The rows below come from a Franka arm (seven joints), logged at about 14 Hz.
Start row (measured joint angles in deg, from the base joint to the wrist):
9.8 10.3 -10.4 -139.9 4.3 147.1 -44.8
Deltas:
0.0 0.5 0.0 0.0 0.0 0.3 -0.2
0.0 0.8 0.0 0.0 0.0 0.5 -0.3
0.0 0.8 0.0 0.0 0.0 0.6 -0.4
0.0 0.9 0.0 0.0 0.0 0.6 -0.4
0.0 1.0 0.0 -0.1 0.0 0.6 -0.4
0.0 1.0 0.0 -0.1 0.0 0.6 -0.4
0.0 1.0 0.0 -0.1 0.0 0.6 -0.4
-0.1 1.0 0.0 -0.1 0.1 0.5 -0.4
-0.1 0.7 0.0 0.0 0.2 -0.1 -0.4
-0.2 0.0 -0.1 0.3 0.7 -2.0 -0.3
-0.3 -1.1 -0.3 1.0 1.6 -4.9 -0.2
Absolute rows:
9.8 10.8 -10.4 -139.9 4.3 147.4 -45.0
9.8 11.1 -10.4 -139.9 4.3 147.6 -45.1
9.8 11.1 -10.4 -139.9 4.3 147.7 -45.2
9.8 11.2 -10.4 -139.9 4.3 147.7 -45.2
9.8 11.3 -10.4 -140.0 4.3 147.7 -45.2
9.8 11.3 -10.4 -140.0 4.3 147.7 -45.2
9.8 11.3 -10.4 -140.0 4.3 147.7 -45.2
9.7 11.3 -10.4 -140.0 4.4 147.6 -45.2
9.7 11.0 -10.4 -139.9 4.5 147.0 -45.2
9.6 10.3 -10.5 -139.6 5.0 145.1 -45.1
9.5 9.2 -10.7 -138.9 5.9 142.2 -45.0

